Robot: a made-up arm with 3 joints. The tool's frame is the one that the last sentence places. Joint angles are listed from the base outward.
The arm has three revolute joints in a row. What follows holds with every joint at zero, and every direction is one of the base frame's. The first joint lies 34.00 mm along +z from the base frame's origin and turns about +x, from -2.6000 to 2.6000 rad. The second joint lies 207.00 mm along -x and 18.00 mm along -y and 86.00 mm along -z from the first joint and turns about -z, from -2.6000 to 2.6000 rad. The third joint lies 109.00 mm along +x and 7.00 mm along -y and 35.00 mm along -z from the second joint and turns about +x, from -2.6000 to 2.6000 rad. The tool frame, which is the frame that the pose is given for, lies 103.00 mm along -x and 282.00 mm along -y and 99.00 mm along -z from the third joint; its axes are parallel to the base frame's.
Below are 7 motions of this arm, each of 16 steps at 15 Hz.
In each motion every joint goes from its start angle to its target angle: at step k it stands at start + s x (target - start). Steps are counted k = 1, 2, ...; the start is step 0. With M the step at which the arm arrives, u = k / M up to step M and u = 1 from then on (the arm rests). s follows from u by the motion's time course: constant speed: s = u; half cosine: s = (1 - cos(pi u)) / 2; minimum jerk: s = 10 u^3 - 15 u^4 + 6 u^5.
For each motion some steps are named. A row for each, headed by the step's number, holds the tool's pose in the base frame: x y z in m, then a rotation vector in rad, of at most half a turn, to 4 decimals.
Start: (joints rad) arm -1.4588 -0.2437 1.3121
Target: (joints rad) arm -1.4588 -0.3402 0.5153
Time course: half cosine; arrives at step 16
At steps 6, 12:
6: -0.1859 -0.4210 0.0581 -0.3902 0.2623 0.0835
12: -0.1449 -0.3856 0.1746 -0.8193 0.2902 0.1683

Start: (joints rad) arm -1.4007 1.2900 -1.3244
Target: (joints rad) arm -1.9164 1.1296 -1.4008
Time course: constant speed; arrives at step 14
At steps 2, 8, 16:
2: -0.3665 0.1224 0.1205 -2.3054 -0.1193 -1.7129
8: -0.3545 0.1444 0.0986 -2.5404 -0.2829 -1.7130
16: -0.3421 0.1619 0.0697 2.5256 0.4096 1.5535

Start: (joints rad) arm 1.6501 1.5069 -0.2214
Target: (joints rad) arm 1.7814 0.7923 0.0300
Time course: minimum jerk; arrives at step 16
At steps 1, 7, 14, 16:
1: -0.5098 0.1588 0.0027 1.1318 1.3018 -0.9595
7: -0.4872 0.1985 -0.0641 1.3545 1.0708 -0.8278
14: -0.4090 0.2681 -0.1352 1.6955 0.7056 -0.5873
16: -0.4063 0.2700 -0.1364 1.7044 0.6958 -0.5802

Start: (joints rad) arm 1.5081 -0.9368 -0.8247
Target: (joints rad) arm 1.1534 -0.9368 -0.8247
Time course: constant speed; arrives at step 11
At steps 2, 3, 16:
2: 0.0150 -0.0408 -0.1360 0.5724 -0.8618 0.4022
3: 0.0150 -0.0462 -0.1346 0.5426 -0.8539 0.4154
16: 0.0150 -0.0877 -0.1172 0.3042 -0.7860 0.5169

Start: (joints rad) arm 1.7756 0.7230 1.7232
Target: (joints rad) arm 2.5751 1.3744 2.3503
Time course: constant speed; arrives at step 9
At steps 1, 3, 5, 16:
1: -0.0945 0.3340 0.2226 -2.4461 -0.0380 1.0620
3: -0.0538 0.2724 0.2698 -2.1014 -0.0641 1.1656
5: -0.0139 0.2089 0.2894 -1.7648 -0.0938 1.2640
16: 0.0508 0.1123 0.2612 -1.1245 -0.1648 1.4604

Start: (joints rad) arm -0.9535 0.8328 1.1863
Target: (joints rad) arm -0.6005 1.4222 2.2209
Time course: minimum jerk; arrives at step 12
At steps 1, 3, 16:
1: -0.2174 -0.3623 -0.1806 0.2257 -0.7355 -0.4010
3: -0.1947 -0.3425 -0.2085 0.3509 -0.8031 -0.4035
16: 0.0337 -0.1515 -0.2084 1.3146 -1.5433 -0.2492

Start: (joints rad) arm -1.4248 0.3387 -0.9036
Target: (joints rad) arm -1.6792 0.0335 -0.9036
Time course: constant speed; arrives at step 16
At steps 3, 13, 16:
3: -0.2733 0.0127 0.3053 -2.3567 -0.1010 -0.3455
13: -0.2245 0.0560 0.3079 -2.5329 -0.0429 -0.1126
16: -0.2097 0.0690 0.3054 -2.5825 -0.0170 -0.0417

